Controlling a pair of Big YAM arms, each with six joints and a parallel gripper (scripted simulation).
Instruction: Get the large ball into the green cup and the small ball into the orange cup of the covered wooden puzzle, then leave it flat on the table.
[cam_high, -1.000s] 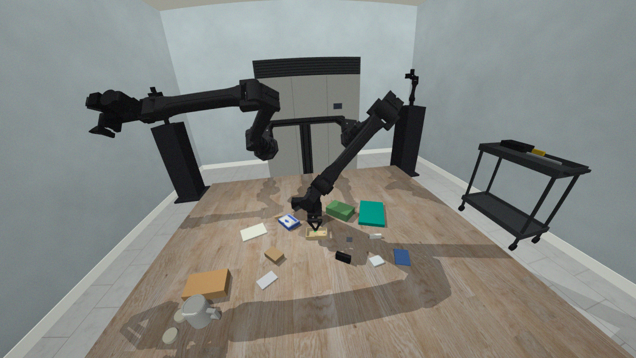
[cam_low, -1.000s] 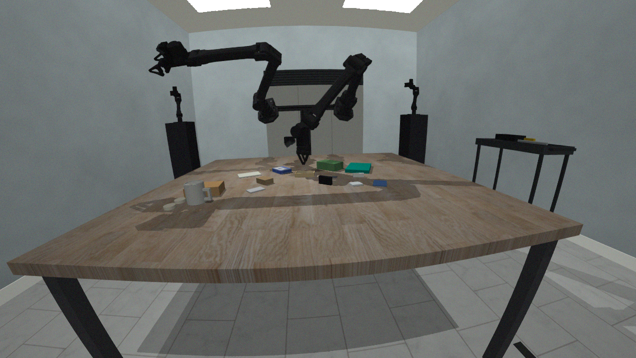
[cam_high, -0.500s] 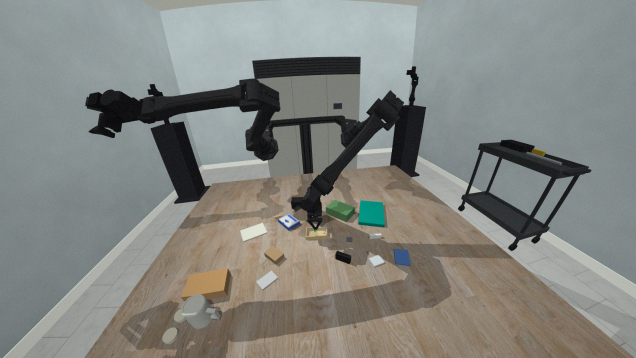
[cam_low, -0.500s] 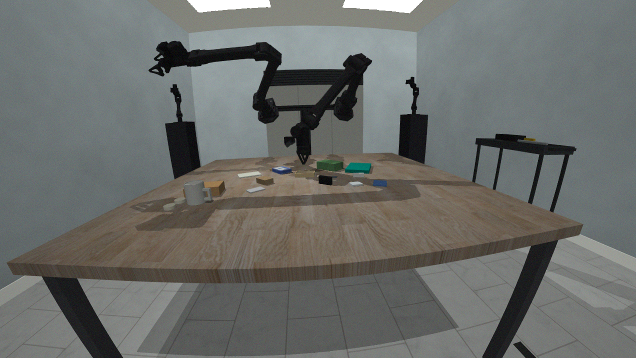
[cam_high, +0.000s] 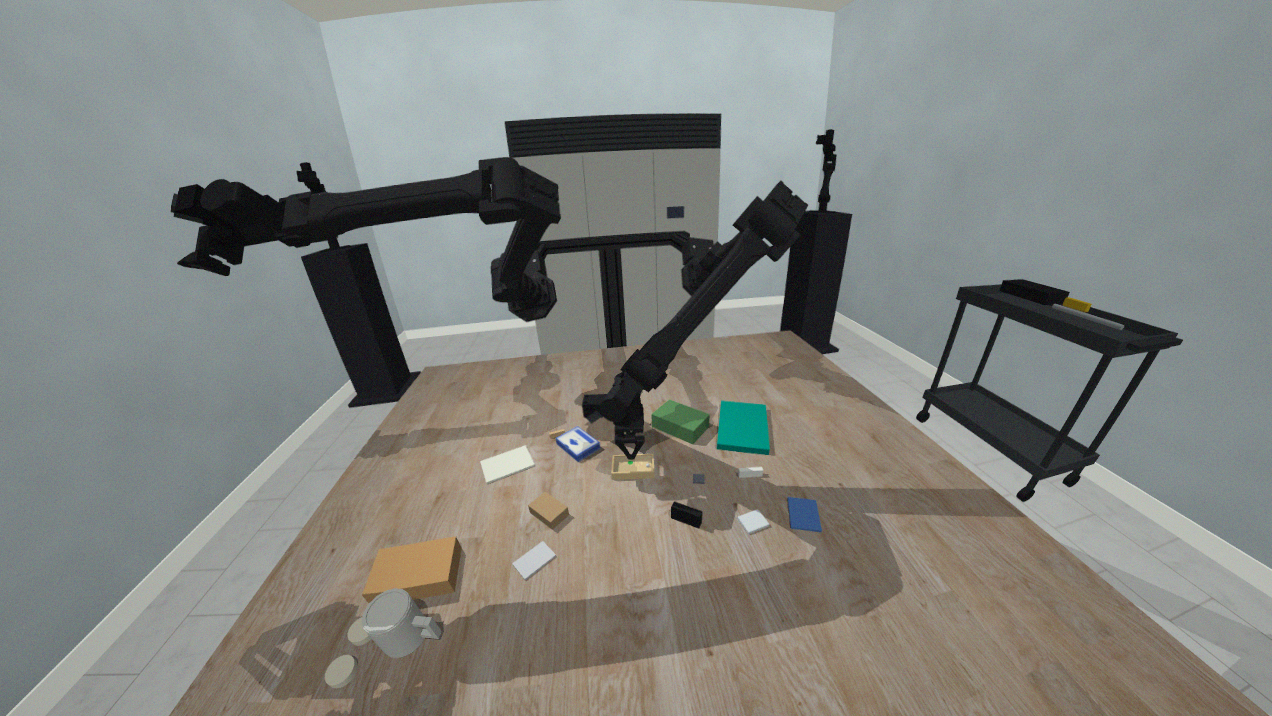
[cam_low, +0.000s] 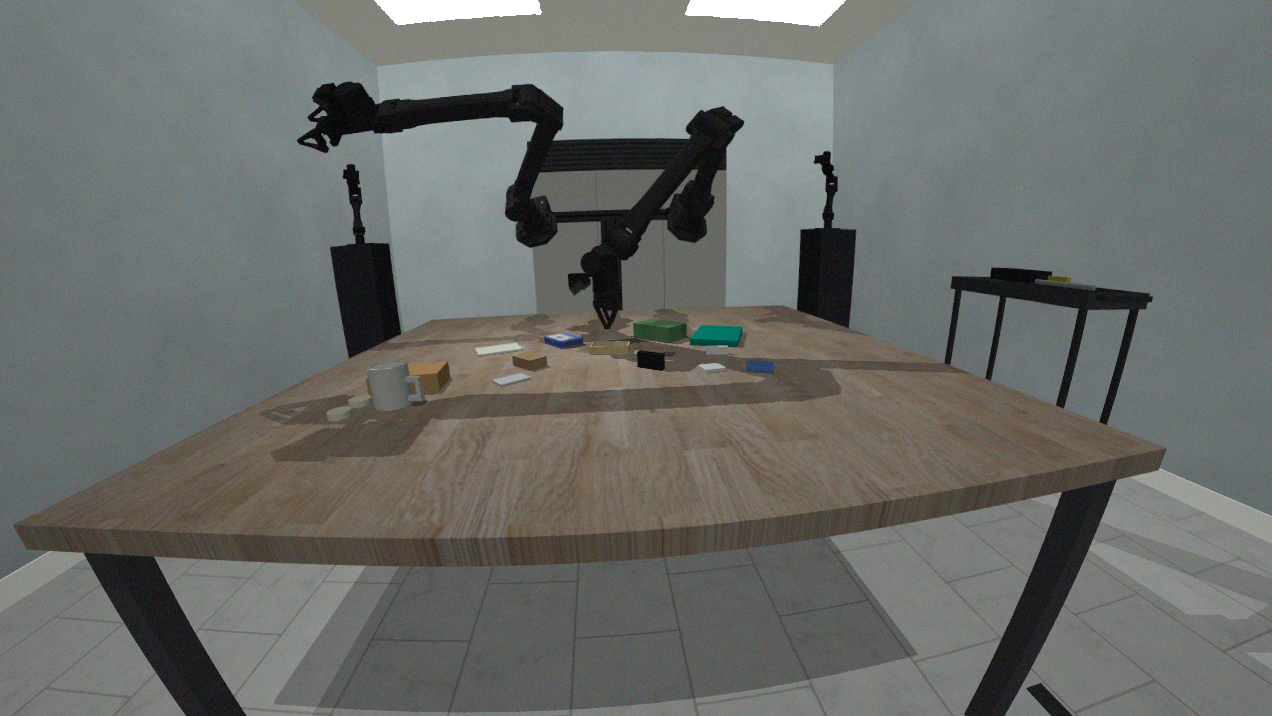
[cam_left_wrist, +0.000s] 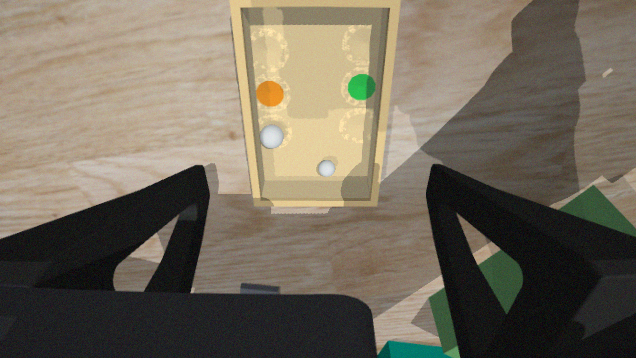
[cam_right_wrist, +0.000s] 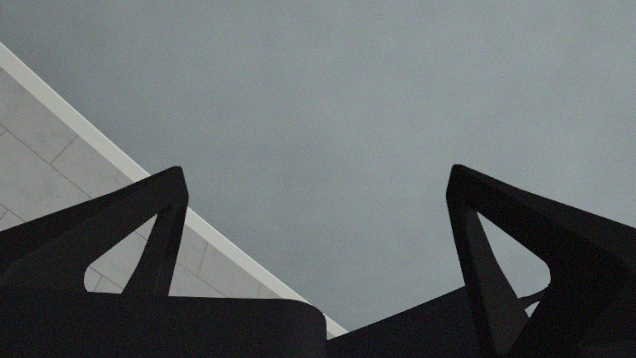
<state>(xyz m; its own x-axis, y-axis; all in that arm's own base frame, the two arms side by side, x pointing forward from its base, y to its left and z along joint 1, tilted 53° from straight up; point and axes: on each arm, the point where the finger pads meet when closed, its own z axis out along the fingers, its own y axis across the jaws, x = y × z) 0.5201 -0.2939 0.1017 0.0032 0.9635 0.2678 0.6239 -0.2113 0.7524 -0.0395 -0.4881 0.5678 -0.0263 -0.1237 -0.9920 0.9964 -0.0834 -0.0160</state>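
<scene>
Now: the covered wooden puzzle 80 mm below my left hand. From my left hand the other things lie so: green block (170 mm to the left, 140 mm behind, 60 mm below); then black block (190 mm ahead, 80 mm to the left, 60 mm below); then tan block (220 mm to the right, 100 mm ahead, 70 mm below).
</scene>
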